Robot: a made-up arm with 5 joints. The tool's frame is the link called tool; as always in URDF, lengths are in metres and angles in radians. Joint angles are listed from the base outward.
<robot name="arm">
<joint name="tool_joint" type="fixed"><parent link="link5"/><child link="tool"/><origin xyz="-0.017 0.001 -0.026" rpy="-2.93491 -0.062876 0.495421"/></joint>
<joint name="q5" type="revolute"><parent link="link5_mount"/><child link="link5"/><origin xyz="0.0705 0.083 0.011" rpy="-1.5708 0 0"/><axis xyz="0 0 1"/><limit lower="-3.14" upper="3.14"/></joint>
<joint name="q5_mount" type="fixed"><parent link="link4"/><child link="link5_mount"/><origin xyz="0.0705 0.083 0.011"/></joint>
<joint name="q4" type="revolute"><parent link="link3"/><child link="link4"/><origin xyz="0.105 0.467 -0.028"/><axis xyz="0 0 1"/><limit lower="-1.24" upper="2.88"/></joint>
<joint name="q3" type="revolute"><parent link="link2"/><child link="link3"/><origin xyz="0.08 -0.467 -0.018"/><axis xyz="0 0 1"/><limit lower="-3.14" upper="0.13"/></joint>
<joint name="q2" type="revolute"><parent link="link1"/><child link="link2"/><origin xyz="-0.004 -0.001 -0.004" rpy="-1.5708 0 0"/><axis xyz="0 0 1"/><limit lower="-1.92" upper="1.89"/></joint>
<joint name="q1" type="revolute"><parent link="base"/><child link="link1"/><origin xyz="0.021 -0.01 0.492"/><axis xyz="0 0 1"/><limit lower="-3.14" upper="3.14"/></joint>
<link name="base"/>
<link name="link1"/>
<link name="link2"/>
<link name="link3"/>
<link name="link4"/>
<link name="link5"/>
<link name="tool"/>
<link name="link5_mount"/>
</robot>
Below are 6 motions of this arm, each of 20 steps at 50 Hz.
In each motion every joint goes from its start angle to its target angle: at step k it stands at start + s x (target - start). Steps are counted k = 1, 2, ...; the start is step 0. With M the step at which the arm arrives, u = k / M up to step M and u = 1 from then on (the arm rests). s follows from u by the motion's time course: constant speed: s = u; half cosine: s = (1 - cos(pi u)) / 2; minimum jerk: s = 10 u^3 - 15 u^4 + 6 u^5.
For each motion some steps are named. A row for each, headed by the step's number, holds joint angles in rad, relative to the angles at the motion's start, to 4 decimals.
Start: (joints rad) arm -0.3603 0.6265 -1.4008 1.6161 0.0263
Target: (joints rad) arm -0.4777 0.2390 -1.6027 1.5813 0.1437
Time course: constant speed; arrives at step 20
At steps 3, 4, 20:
3: -0.0176 -0.0581 -0.0303 -0.0052 0.0176
4: -0.0235 -0.0775 -0.0404 -0.0070 0.0235
20: -0.1174 -0.3875 -0.2019 -0.0348 0.1174

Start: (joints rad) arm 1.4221 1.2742 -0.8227 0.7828 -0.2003
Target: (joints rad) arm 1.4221 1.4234 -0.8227 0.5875 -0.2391
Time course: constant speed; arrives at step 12
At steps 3, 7, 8, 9, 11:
3: 0.0000 0.0373 0.0000 -0.0488 -0.0097
7: 0.0000 0.0870 0.0000 -0.1139 -0.0226
8: 0.0000 0.0995 0.0000 -0.1302 -0.0259
9: 0.0000 0.1119 0.0000 -0.1465 -0.0291
11: 0.0000 0.1368 0.0000 -0.1790 -0.0356

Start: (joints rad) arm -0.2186 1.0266 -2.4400 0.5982 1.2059
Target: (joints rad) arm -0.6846 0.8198 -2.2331 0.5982 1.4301
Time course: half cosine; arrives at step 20
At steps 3, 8, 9, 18, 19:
3: -0.0254 -0.0113 0.0113 0.0000 0.0122
8: -0.1610 -0.0714 0.0715 0.0000 0.0775
9: -0.1966 -0.0872 0.0873 0.0000 0.0946
18: -0.4546 -0.2017 0.2018 0.0000 0.2187
19: -0.4631 -0.2055 0.2056 0.0000 0.2228

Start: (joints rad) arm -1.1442 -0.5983 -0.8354 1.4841 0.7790
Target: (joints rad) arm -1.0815 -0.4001 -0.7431 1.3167 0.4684
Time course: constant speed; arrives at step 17
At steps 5, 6, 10, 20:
5: 0.0184 0.0583 0.0271 -0.0492 -0.0914
6: 0.0221 0.0700 0.0326 -0.0591 -0.1096
10: 0.0369 0.1166 0.0543 -0.0985 -0.1827
20: 0.0627 0.1982 0.0923 -0.1674 -0.3106

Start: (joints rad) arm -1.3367 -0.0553 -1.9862 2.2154 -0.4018
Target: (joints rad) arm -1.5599 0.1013 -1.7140 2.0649 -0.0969
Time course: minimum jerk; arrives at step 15
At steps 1, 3, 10, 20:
1: -0.0006 0.0004 0.0007 -0.0004 0.0008
3: -0.0129 0.0091 0.0158 -0.0087 0.0177
10: -0.1764 0.1237 0.2151 -0.1189 0.2409
20: -0.2232 0.1566 0.2722 -0.1505 0.3049

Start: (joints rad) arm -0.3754 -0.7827 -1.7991 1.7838 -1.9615
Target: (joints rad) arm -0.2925 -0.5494 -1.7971 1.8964 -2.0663
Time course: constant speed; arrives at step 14
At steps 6, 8, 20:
6: 0.0355 0.1000 0.0009 0.0483 -0.0449
8: 0.0474 0.1333 0.0011 0.0643 -0.0599
20: 0.0829 0.2333 0.0020 0.1126 -0.1048

